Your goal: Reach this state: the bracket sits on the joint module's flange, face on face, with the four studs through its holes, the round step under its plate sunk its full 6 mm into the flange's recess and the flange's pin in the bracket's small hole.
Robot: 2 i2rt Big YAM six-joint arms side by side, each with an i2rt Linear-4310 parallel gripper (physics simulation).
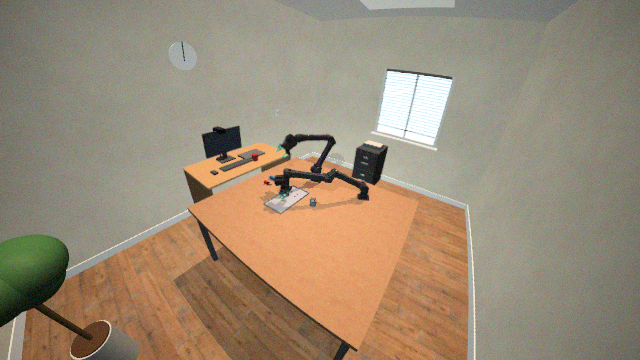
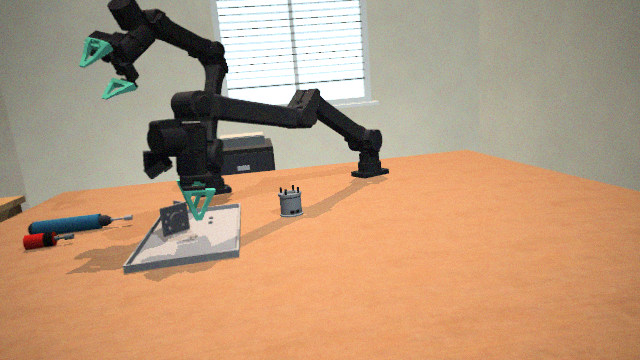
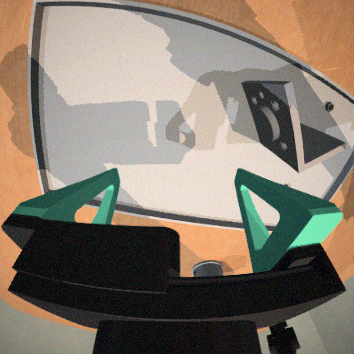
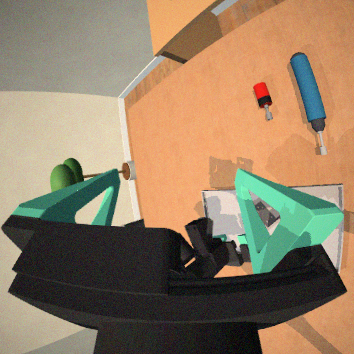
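Seen in the pictures: left gripper, fingertip midpoint: [image 1: 285,196] [image 2: 195,215] [image 3: 176,174] [image 4: 238,234]; right gripper, fingertip midpoint: [image 1: 278,154] [image 2: 93,83] [image 4: 177,174]; left arm's base, origin of the base link: [image 1: 363,197] [image 2: 370,174]; right arm's base, origin of the base link: [image 1: 316,180].
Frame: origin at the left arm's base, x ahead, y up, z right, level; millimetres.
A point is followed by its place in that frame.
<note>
The dark grey L-shaped bracket [image 2: 174,220] {z 768, x 183, y 38 mm} [image 3: 283,132] {z 759, x 174, y 60 mm} stands in the shallow tray [image 2: 182,261] {z 819, x 402, y 8 mm} [image 3: 35,100] {z 828, x 394, y 9 mm}, its plate with the holes and round step upright. The grey joint module [image 1: 313,202] {z 469, x 269, y 47 mm} [image 2: 291,204] {z 491, x 272, y 34 mm} [image 3: 207,268] {z 507, x 245, y 17 mm} stands on the table beside the tray, studs up, its flange bare. My left gripper [image 1: 284,196] {z 739, x 261, y 59 mm} [image 2: 196,212] {z 739, x 261, y 59 mm} [image 3: 176,174] {z 739, x 261, y 59 mm} is open and empty, pointing down over the tray beside the bracket. My right gripper [image 1: 281,153] {z 868, x 48, y 376 mm} [image 2: 93,82] {z 868, x 48, y 376 mm} [image 4: 177,174] {z 868, x 48, y 376 mm} is open and empty, high above the table and away from the bracket. The flange's pin is too small to make out.
Small dark nuts [image 2: 210,220] [image 3: 329,106] lie in the tray. A blue screwdriver [image 2: 67,224] {z 969, x -64, y 27 mm} [image 4: 307,87] {z 960, x -81, y 41 mm} and a short red one [image 2: 40,241] {z 1032, x 27, y 19 mm} [image 4: 261,90] {z 1034, x 2, y 33 mm} lie on the table beyond the tray. The left arm reaches low across the table between its base and the tray.
</note>
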